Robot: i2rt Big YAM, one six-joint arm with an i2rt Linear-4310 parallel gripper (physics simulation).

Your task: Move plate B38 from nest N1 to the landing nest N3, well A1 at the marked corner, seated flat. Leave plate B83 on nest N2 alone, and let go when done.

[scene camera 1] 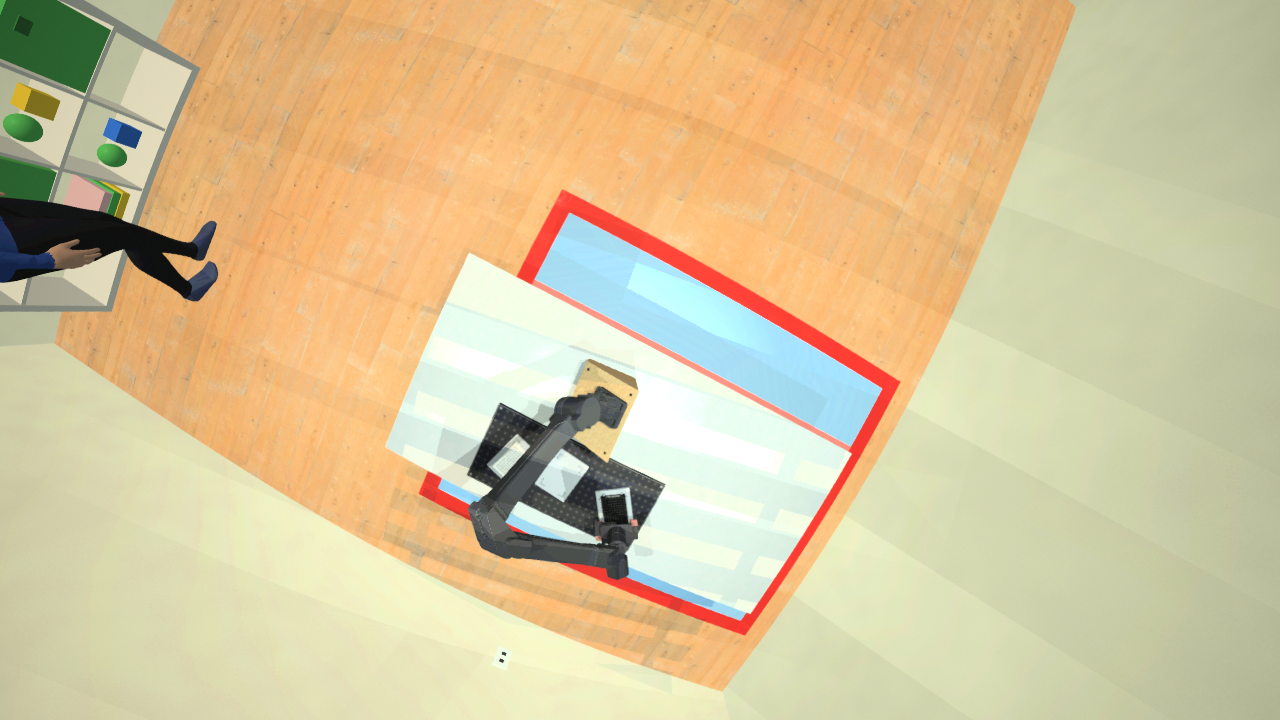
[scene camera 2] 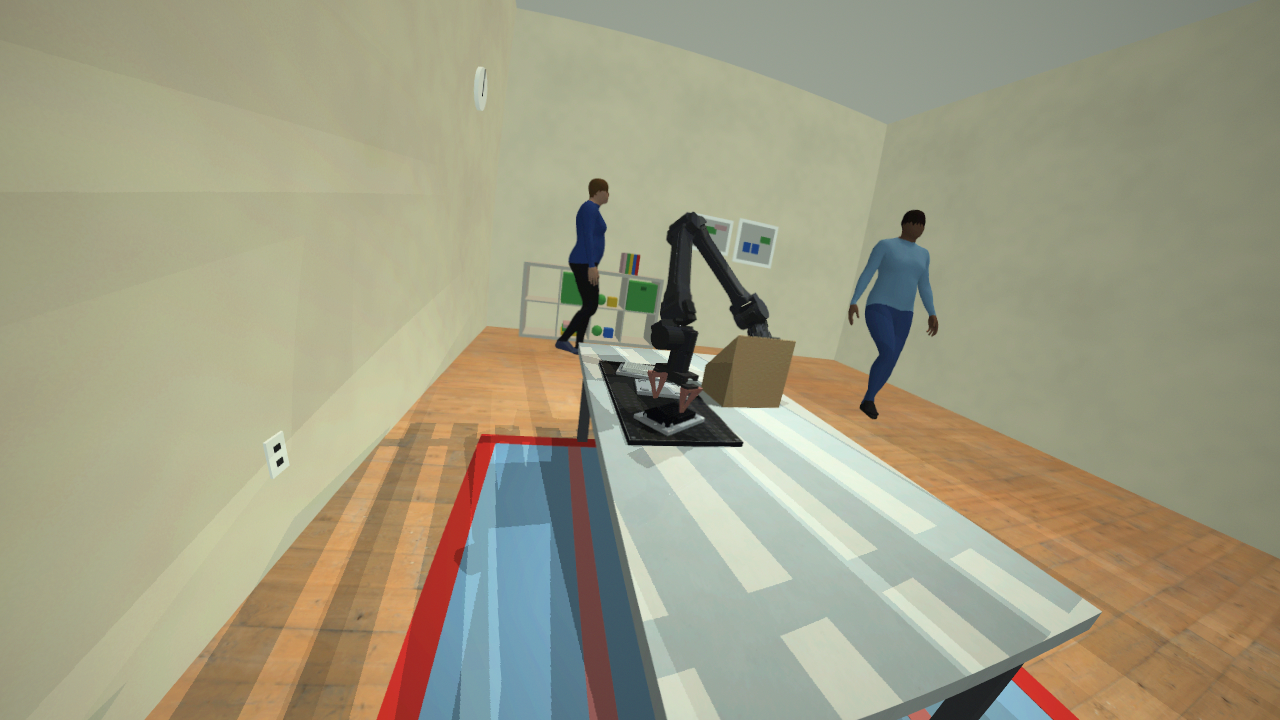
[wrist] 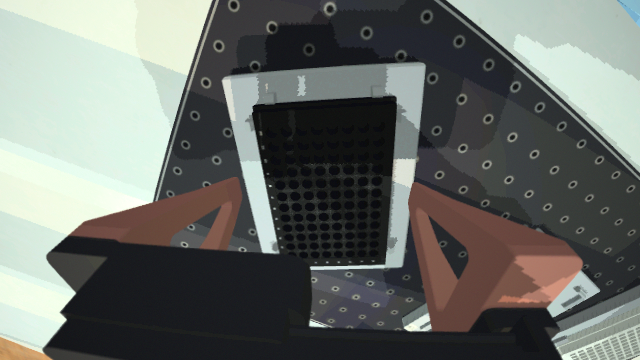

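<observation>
A black well plate (scene camera 1: 615, 508) (scene camera 2: 669, 415) (wrist: 332, 225) sits on a pale nest (scene camera 2: 666, 431) (wrist: 330, 82) at the right end of the black board in scene camera 1. My gripper (scene camera 1: 616, 530) (scene camera 2: 671, 402) (wrist: 323, 189) is open and empty. Its fingers stand wide apart above the plate, one beyond each long side, touching neither. The middle nest (scene camera 1: 563, 474) (scene camera 2: 656, 390) (wrist: 575, 295) holds no plate. A white plate (scene camera 1: 510, 454) (scene camera 2: 637, 368) (wrist: 605, 345) sits at the board's far end. Plate and nest names cannot be read; the fingers' reach in height is hard to judge.
The perforated black board (scene camera 1: 640, 490) (scene camera 2: 720, 434) (wrist: 500, 150) lies on the pale table (scene camera 1: 716, 501) (scene camera 2: 760, 501). The arm's tan wooden base block (scene camera 1: 617, 447) (scene camera 2: 756, 376) stands beside the board. Two people (scene camera 2: 588, 232) (scene camera 2: 897, 277) are in the room, away from the table.
</observation>
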